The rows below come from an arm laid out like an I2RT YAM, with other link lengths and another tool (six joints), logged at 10 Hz.
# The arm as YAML. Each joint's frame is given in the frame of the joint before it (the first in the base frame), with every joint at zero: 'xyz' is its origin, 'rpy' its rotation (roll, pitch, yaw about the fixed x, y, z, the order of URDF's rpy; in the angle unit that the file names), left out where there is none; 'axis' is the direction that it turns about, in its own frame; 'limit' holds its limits. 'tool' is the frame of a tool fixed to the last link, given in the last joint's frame.
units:
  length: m
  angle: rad
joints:
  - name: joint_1
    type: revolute
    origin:
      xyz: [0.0, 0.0, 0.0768]
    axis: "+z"
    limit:
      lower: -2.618
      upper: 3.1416
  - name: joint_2
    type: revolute
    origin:
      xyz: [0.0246, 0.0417, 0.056]
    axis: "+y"
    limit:
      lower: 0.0
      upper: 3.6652
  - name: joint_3
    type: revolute
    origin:
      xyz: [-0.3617, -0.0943, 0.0]
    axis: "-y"
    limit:
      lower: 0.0
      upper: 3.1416
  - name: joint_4
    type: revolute
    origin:
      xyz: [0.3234, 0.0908, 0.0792]
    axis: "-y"
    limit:
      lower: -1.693
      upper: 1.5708
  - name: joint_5
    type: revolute
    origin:
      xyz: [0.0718, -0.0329, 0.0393]
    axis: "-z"
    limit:
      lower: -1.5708
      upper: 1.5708
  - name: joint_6
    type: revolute
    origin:
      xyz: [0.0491, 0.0, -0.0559]
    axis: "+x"
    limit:
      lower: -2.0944
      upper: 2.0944
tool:
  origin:
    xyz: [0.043, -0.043, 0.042]
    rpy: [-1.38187, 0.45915, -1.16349]
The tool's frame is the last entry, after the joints.
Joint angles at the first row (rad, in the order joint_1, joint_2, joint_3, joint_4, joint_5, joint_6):
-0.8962, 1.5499, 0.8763, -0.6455, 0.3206, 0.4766
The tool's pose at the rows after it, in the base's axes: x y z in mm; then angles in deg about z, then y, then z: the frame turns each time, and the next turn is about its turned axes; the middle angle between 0 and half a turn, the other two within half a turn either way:
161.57 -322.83 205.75 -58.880 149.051 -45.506
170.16 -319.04 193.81 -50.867 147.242 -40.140
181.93 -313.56 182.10 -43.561 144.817 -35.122
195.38 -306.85 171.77 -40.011 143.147 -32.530
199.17 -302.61 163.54 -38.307 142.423 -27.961
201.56 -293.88 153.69 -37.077 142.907 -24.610
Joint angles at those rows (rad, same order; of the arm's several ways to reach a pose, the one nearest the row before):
-0.8957, 1.5536, 0.8466, -0.6196, 0.2903, 0.4487
-0.8843, 1.5462, 0.8064, -0.5427, 0.2320, 0.4127
-0.8631, 1.5440, 0.7697, -0.4649, 0.1732, 0.3959
-0.8268, 1.5575, 0.7487, -0.4079, 0.1488, 0.4165
-0.8149, 1.5712, 0.7440, -0.3917, 0.1181, 0.4770
-0.7945, 1.5829, 0.7311, -0.3866, 0.1015, 0.5315

